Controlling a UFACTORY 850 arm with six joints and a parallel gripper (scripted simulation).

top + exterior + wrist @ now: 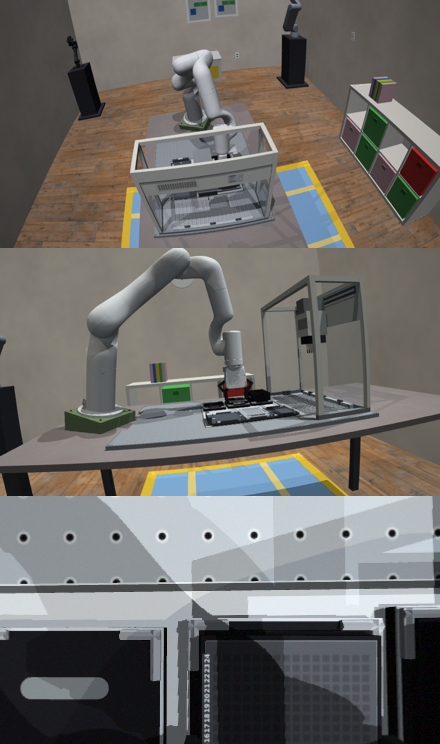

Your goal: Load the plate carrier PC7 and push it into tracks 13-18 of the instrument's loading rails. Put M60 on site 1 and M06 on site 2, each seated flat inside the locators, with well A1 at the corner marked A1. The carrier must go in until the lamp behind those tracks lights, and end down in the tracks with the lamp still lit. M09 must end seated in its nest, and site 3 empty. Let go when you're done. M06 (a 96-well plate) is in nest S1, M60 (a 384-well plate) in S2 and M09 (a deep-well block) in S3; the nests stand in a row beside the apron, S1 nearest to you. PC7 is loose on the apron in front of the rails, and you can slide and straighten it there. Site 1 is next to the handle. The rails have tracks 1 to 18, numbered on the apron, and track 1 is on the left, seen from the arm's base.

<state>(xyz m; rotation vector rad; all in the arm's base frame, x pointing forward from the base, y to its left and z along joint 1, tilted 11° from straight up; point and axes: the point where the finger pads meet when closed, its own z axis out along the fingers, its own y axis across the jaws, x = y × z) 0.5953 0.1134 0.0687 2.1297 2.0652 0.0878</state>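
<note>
Now: the nest S2 2 cm below my hand. The rest, counted from my hand: 96-well plate M06: 1 cm ahead, 26 cm to the right, 1 cm below; then nest S1: 11 cm behind, 2 cm below; then carrier PC7: 26 cm to the right, 1 cm below.
</note>
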